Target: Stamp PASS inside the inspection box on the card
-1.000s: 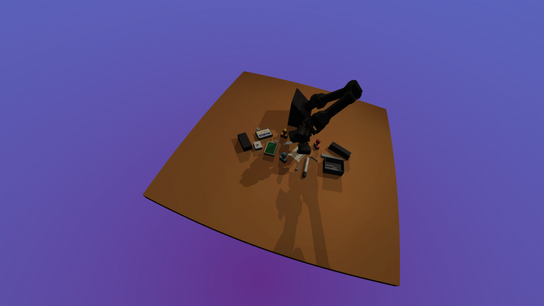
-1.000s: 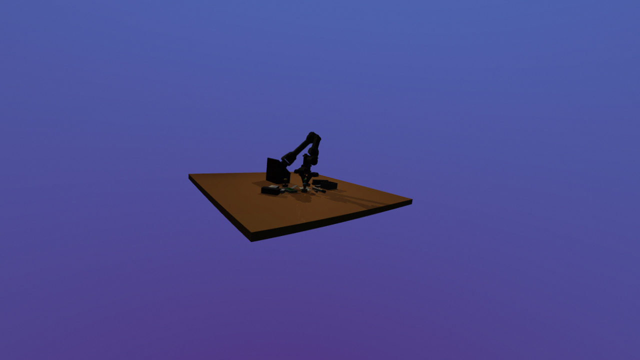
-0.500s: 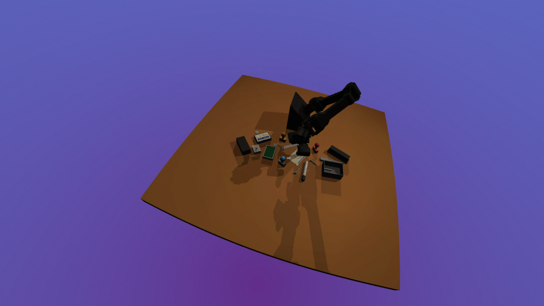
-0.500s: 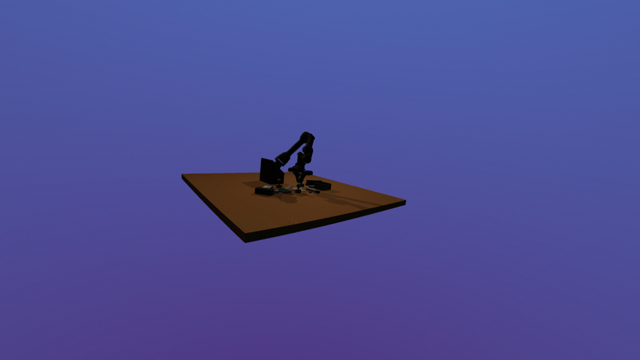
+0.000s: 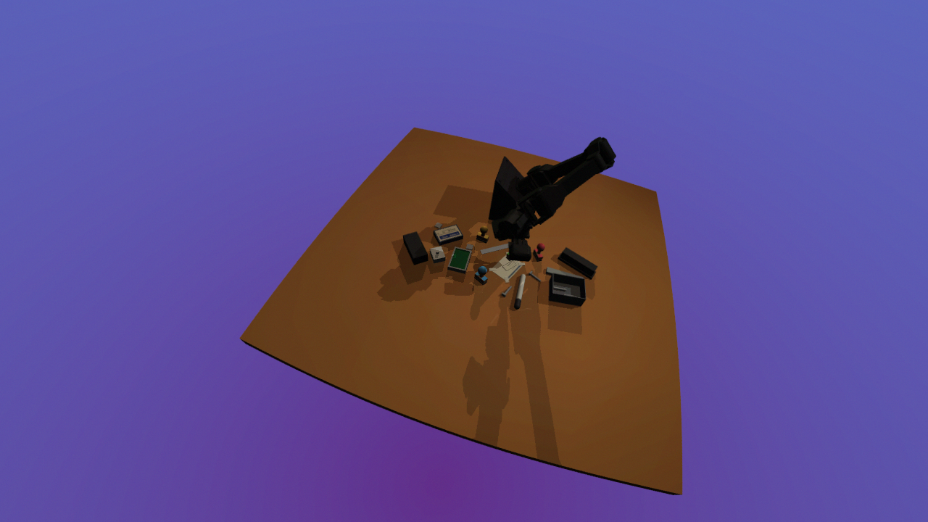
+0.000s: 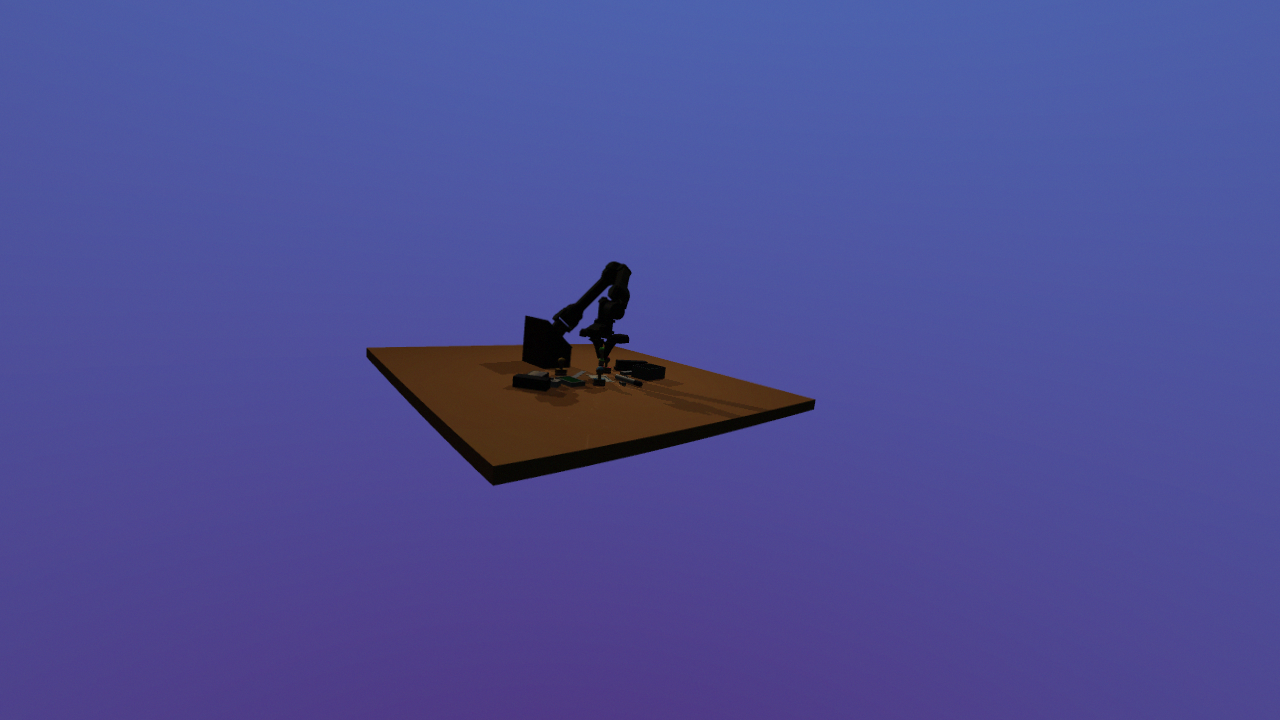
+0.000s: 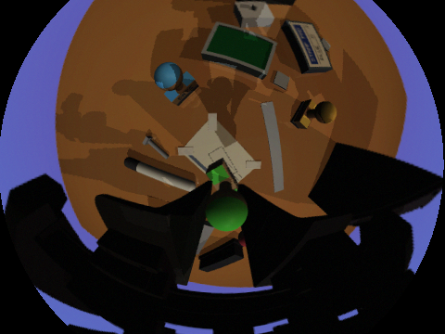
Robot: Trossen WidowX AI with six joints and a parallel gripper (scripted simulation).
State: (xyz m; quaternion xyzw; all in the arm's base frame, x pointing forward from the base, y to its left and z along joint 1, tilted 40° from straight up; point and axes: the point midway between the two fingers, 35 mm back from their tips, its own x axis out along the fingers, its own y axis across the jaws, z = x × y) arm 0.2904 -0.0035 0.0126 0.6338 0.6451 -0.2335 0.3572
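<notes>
My gripper tip is now 12 cm short of the marker, 6 cm above it and 4 cm to the right of it. Also, from my gripper tip: grey ruler (7 cm below, 7 cm behind, 4 cm to the right); cream card (7 cm below, 1 cm to the right, 1 cm ahead); green-knobbed PASS stamp (right at my gripper tip).
</notes>
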